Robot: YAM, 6 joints.
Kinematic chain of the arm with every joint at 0, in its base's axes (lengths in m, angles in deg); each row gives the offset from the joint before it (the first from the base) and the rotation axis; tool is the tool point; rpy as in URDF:
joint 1: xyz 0 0 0.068 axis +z
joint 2: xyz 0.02 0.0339 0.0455 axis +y
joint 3: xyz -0.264 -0.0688 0 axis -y
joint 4: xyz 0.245 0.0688 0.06 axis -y
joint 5: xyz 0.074 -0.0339 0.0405 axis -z
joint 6: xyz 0.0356 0 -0.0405 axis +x
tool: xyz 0 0 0 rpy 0 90 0
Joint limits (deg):
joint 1: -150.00..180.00
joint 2: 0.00..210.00
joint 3: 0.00..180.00
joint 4: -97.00..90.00
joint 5: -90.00..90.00
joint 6: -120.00..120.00
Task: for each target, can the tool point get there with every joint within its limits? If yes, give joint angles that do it. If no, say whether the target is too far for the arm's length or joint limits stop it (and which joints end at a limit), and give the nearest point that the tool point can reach.
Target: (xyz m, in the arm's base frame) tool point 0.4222 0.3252 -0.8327
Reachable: no: too far | nearest point 0.2915 0.2245 -0.3601 | short by 0.501 m
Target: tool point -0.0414 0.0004 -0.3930
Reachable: no: joint limits stop it (at a limit: joint 2) | nearest point -0.0734 0.0007 -0.3351 | short by 0.066 m
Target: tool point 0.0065 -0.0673 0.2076
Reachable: yes | joints -64.03 28.47 29.37 -72.70 41.54 35.79
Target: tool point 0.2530 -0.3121 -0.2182
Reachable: yes | joints -52.20 180.61 105.92 -17.89 -13.94 -66.48
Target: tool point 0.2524 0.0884 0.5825
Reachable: yes | joints 26.29 92.72 133.99 -42.20 66.15 -60.74
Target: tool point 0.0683 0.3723 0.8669
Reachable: no: too far | nearest point 0.0521 0.2842 0.6786 | short by 0.209 m
